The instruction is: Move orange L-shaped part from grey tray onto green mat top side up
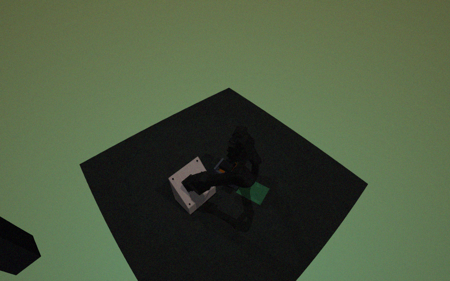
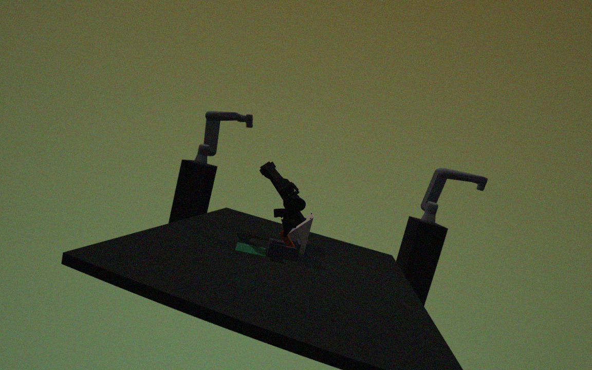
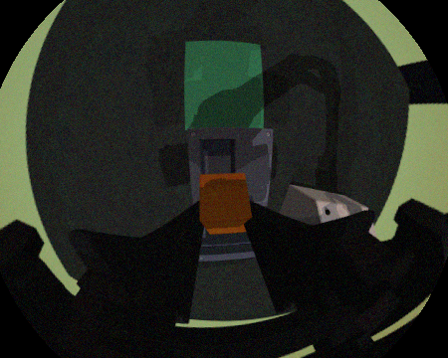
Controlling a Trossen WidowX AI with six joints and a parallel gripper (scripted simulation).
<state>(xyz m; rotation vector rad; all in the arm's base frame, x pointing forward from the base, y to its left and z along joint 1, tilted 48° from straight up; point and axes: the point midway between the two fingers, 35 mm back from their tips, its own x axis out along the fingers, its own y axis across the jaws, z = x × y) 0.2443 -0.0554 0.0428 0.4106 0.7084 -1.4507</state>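
Right now the green mat is 140 mm to the right of my gripper tip, 120 mm below it and 10 mm ahead of it. Round my gripper tip: orange L-shaped part (30 mm to the left, 30 mm below, 20 mm behind).
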